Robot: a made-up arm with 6 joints.
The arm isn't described. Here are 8 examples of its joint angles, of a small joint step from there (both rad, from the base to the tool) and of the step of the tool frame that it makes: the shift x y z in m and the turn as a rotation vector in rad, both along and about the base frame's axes.
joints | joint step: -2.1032 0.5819 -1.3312 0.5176 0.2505 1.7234 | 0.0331 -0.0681 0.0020 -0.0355 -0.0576 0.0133
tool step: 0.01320 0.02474 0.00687 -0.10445 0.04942 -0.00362
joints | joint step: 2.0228 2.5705 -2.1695 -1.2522 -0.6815 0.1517 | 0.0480 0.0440 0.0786 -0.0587 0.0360 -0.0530
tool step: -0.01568 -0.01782 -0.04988 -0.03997 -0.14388 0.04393
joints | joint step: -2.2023 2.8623 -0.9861 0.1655 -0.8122 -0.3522 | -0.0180 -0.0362 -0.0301 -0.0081 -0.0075 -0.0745
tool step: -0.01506 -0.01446 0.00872 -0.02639 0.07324 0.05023
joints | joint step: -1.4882 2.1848 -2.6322 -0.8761 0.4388 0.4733 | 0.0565 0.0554 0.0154 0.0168 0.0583 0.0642
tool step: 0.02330 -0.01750 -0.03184 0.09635 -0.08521 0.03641
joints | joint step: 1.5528 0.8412 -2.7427 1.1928 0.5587 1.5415 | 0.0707 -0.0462 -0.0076 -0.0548 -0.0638 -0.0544
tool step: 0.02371 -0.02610 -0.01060 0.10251 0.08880 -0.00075
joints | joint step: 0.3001 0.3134 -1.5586 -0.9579 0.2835 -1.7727 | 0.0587 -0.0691 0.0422 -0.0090 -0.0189 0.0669
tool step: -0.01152 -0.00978 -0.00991 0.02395 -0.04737 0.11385
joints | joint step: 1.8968 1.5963 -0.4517 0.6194 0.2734 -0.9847 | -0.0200 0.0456 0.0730 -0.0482 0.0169 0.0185
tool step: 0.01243 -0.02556 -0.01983 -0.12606 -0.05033 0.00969
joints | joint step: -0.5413 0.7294 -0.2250 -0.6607 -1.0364 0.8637 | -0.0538 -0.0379 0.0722 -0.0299 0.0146 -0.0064
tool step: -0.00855 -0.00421 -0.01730 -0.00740 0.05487 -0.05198
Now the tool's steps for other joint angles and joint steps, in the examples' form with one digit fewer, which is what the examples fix.
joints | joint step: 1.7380 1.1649 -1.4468 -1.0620 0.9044 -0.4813 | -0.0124 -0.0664 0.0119 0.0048 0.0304 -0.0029
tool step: 0.0072 -0.0195 0.0100 0.0351 0.0185 -0.0346
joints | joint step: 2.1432 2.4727 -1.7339 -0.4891 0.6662 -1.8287 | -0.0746 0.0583 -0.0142 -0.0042 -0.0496 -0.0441
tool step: 0.0261 0.0131 -0.0197 -0.0101 -0.0081 -0.0135
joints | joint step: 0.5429 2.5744 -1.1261 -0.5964 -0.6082 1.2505 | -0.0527 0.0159 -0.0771 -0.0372 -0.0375 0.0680
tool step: 0.0254 -0.0012 0.0075 0.0835 -0.0317 -0.0571
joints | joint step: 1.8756 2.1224 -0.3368 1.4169 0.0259 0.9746 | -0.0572 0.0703 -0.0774 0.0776 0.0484 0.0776
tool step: -0.0013 0.0129 -0.0090 -0.0099 0.0264 -0.2170
